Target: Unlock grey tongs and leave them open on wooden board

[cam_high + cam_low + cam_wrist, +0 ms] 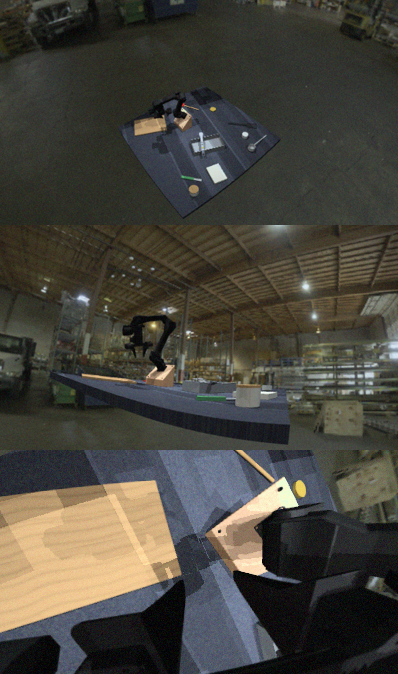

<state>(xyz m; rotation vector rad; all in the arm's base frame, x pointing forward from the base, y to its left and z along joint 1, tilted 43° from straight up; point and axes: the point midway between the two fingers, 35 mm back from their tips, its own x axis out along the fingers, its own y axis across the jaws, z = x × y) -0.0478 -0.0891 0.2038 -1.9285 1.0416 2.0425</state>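
Right now the yellow lock piece is 47 cm ahead of my gripper tip, 7 cm to the left of it and 11 cm below it. The rest, counted from my gripper tip: roasting tin 45 cm ahead, 15 cm to the left, 15 cm below; then red-handled tool 16 cm behind, 39 cm to the left, 17 cm below; then wooden board 18 cm behind, 12 cm to the right, 17 cm below.
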